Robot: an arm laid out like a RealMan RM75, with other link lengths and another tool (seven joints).
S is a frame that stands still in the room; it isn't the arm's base.
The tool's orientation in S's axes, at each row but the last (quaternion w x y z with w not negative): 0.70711, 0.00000, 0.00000, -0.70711; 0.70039, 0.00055, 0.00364, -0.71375; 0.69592, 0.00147, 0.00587, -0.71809; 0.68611, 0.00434, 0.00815, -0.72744; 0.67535, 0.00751, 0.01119, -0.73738; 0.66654, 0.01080, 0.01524, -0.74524; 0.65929, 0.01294, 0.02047, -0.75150; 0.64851, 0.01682, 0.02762, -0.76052; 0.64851, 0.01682, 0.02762, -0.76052; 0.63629, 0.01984, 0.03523, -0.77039
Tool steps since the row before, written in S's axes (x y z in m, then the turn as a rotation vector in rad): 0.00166, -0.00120, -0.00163, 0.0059, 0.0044, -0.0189; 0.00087, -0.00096, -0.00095, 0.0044, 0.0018, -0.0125; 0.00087, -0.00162, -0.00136, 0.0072, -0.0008, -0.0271; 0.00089, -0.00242, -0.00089, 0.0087, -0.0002, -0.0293; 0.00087, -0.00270, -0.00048, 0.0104, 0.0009, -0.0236; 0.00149, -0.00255, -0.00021, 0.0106, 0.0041, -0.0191; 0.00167, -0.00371, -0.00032, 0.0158, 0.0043, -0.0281; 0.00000, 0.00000, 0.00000, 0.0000, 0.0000, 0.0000; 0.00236, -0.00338, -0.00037, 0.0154, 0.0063, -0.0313; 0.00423, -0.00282, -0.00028, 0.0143, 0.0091, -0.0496
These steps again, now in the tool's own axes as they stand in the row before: 0.00120, 0.00166, -0.00163, -0.0044, 0.0059, -0.0189; 0.00095, 0.00089, -0.00094, -0.0018, 0.0044, -0.0125; 0.00161, 0.00093, -0.00134, 0.0009, 0.0074, -0.0270; 0.00238, 0.00103, -0.00084, 0.0002, 0.0089, -0.0292; 0.00262, 0.00111, -0.00040, -0.0012, 0.0104, -0.0236; 0.00237, 0.00177, -0.00011, -0.0046, 0.0102, -0.0192; 0.00347, 0.00214, -0.00013, -0.0050, 0.0155, -0.0282; 0.00000, 0.00000, 0.00000, 0.0000, 0.0000, 0.0000; 0.00298, 0.00287, -0.00013, -0.0067, 0.0148, -0.0315; 0.00198, 0.00469, 0.00001, -0.0079, 0.0138, -0.0500
